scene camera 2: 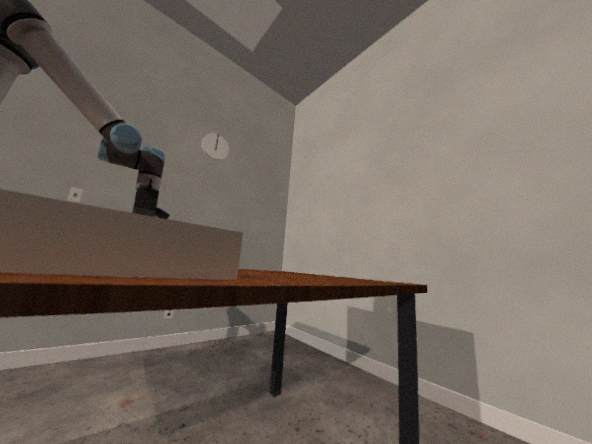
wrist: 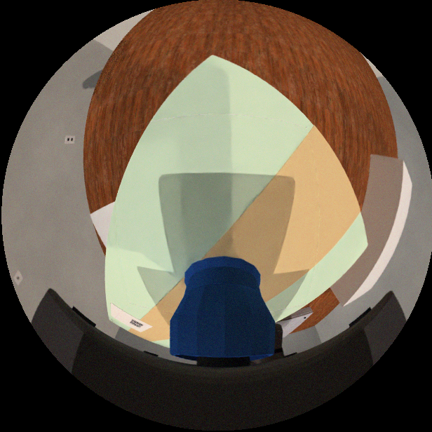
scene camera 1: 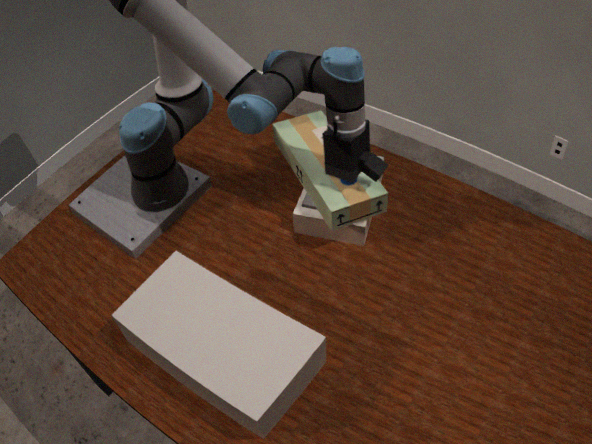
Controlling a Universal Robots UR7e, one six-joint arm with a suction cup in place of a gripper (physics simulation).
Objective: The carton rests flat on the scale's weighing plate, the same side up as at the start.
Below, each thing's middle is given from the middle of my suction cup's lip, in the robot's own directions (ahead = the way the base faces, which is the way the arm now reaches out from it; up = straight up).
Now: suction cup 8 cm past the pale green carton [scene camera 1: 300, 139], 5 cm to the right of it and 4 cm above it. From my suction cup the other things lie so: large white block [scene camera 1: 250, 361] (5 cm behind, 42 cm to the right, 10 cm below); white scale [scene camera 1: 307, 220] (4 cm behind, 6 cm to the left, 11 cm below).
